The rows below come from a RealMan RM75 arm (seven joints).
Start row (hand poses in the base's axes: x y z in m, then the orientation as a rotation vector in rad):
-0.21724, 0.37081, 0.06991, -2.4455, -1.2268, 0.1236
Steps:
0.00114, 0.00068, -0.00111, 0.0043, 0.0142, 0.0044
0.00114, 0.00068, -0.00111, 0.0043, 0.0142, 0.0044
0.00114, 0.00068, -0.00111, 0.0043, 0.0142, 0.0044
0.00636, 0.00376, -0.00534, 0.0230, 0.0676, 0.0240
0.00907, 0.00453, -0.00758, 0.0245, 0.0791, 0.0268
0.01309, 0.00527, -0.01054, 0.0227, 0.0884, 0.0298
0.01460, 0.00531, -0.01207, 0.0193, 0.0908, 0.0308
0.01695, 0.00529, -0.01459, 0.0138, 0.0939, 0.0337
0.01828, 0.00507, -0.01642, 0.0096, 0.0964, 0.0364
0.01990, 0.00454, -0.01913, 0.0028, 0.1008, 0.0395
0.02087, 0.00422, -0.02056, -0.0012, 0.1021, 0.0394
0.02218, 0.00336, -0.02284, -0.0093, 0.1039, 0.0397
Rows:
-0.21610, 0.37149, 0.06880, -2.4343, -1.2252, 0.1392
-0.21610, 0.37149, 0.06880, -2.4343, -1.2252, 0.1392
-0.21610, 0.37149, 0.06880, -2.4343, -1.2252, 0.1392
-0.21088, 0.37457, 0.06457, -2.3875, -1.2220, 0.1962
-0.20817, 0.37534, 0.06233, -2.3803, -1.2200, 0.2096
-0.20415, 0.37608, 0.05937, -2.3765, -1.2199, 0.2225
-0.20264, 0.37612, 0.05784, -2.3778, -1.2209, 0.2279
-0.20029, 0.37610, 0.05532, -2.3794, -1.2242, 0.2359
-0.19896, 0.37588, 0.05349, -2.3803, -1.2273, 0.2424
-0.19734, 0.37535, 0.05078, -2.3824, -1.2307, 0.2529
-0.19637, 0.37503, 0.04935, -2.3853, -1.2309, 0.2571
-0.19506, 0.37417, 0.04707, -2.3911, -1.2322, 0.2647

